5 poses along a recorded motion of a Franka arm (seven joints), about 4.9 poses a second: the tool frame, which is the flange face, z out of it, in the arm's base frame.
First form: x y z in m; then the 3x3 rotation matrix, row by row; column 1 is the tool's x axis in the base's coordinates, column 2 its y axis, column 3 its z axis. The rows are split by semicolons.
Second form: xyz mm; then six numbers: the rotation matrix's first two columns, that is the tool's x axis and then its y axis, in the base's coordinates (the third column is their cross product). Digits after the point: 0 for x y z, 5 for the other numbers.
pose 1, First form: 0.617 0.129 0.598; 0.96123 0.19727 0.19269; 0.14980 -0.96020 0.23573; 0.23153 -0.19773 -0.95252
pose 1, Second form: 617 129 598 0.96123 0.14980 0.23153 0.19727 -0.96020 -0.19773
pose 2, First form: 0.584 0.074 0.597; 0.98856 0.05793 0.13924; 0.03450 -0.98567 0.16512; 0.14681 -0.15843 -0.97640
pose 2, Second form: 584 74 597 0.98856 0.03450 0.14681 0.05793 -0.98567 -0.15843
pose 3, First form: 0.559 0.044 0.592; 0.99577 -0.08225 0.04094; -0.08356 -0.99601 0.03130; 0.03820 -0.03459 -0.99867
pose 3, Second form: 559 44 592 0.99577 -0.08356 0.03820 -0.08225 -0.99601 -0.03459
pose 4, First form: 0.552 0.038 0.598; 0.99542 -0.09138 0.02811; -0.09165 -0.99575 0.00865; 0.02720 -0.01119 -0.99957
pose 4, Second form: 552 38 598 0.99542 -0.09165 0.02720 -0.09138 -0.99575 -0.01119
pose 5, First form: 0.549 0.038 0.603; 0.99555 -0.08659 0.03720; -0.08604 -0.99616 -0.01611; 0.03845 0.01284 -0.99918
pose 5, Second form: 549 38 603 0.99555 -0.08604 0.03845 -0.08659 -0.99616 0.01284
